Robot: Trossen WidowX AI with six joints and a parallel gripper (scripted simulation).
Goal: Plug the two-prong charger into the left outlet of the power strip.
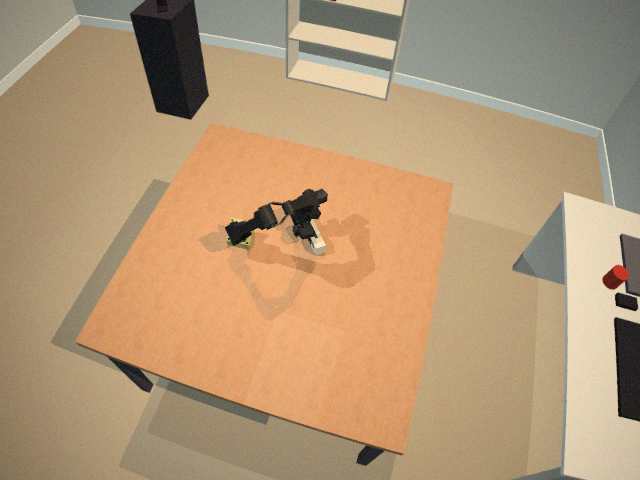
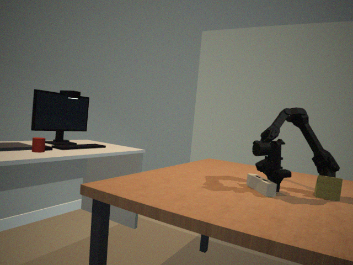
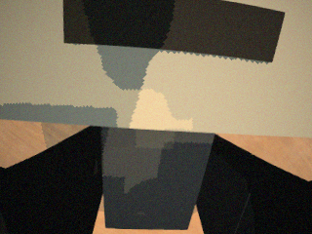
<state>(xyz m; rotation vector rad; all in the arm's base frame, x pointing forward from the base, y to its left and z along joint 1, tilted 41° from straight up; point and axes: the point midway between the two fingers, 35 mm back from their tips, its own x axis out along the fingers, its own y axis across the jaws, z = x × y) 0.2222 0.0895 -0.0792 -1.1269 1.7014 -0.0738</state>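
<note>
Now: gripper tip 10 mm to the right of the two-prong charger, 10 mm below it and 10 mm short of it.
</note>
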